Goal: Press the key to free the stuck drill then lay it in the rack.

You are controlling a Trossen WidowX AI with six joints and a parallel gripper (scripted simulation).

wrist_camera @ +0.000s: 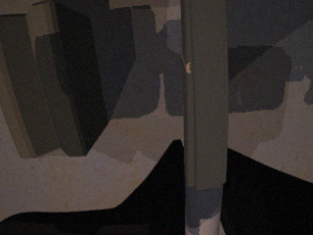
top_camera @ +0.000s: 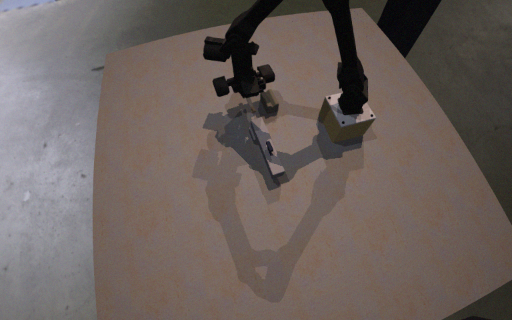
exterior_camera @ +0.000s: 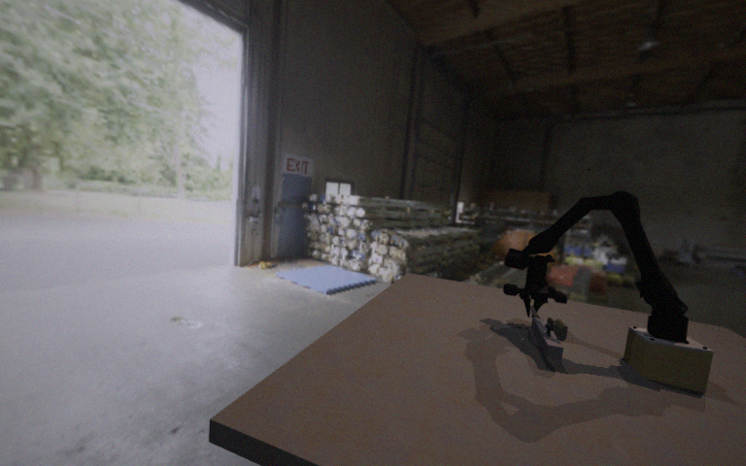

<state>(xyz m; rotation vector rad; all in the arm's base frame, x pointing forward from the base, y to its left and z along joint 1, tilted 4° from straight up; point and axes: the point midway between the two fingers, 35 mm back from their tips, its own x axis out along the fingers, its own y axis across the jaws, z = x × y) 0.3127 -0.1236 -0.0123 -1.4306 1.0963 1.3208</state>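
My gripper tip is 1 cm past the drill, 4 cm to the right of it and 3 cm below it. From my gripper tip the other things lie so: grey fixture block 4 cm behind, 20 cm to the left, 1 cm above; dark key 5 cm behind, 23 cm to the left, 2 cm above.
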